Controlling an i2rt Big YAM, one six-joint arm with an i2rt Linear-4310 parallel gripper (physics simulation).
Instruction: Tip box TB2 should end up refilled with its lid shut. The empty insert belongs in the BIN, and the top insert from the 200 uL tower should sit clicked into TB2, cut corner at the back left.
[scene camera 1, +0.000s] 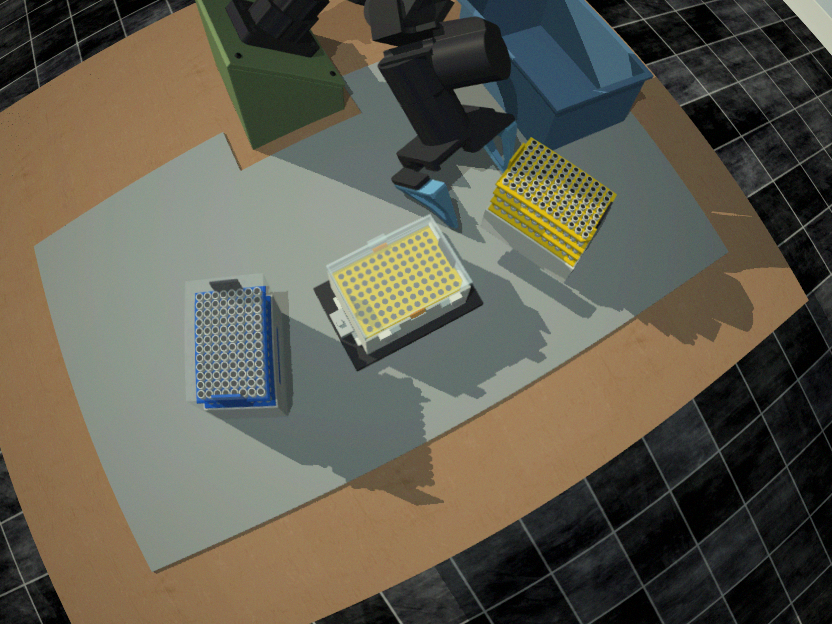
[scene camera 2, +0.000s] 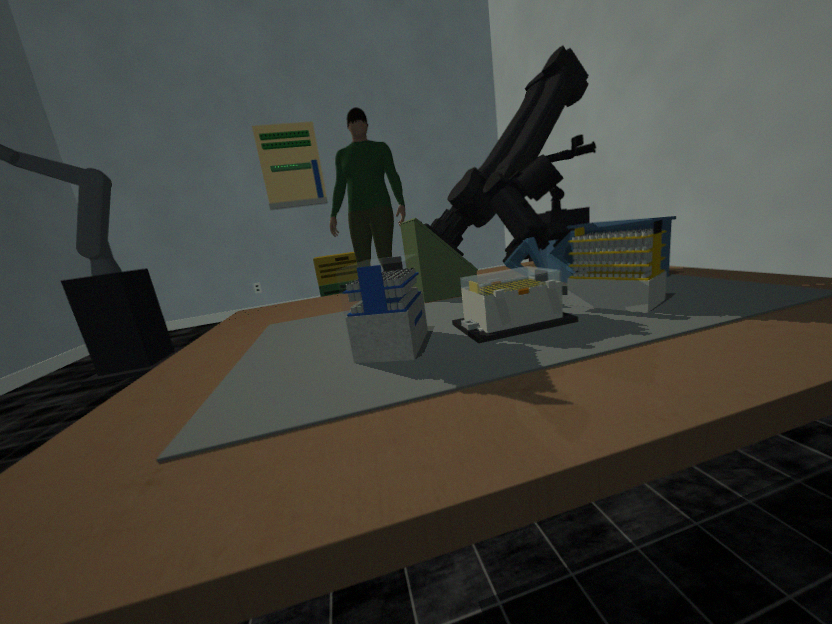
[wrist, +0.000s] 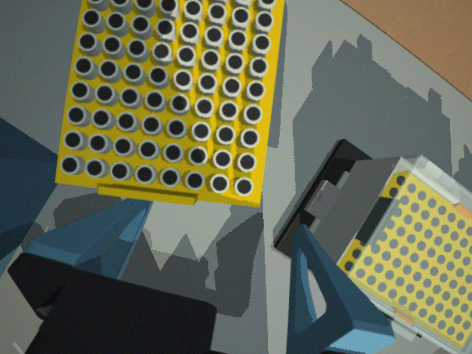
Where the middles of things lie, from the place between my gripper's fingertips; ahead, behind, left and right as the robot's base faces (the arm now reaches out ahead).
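Blue bin (scene camera 1: 571, 76) located 19 cm to the left of my hand, 15 cm behind it and 2 cm above it.
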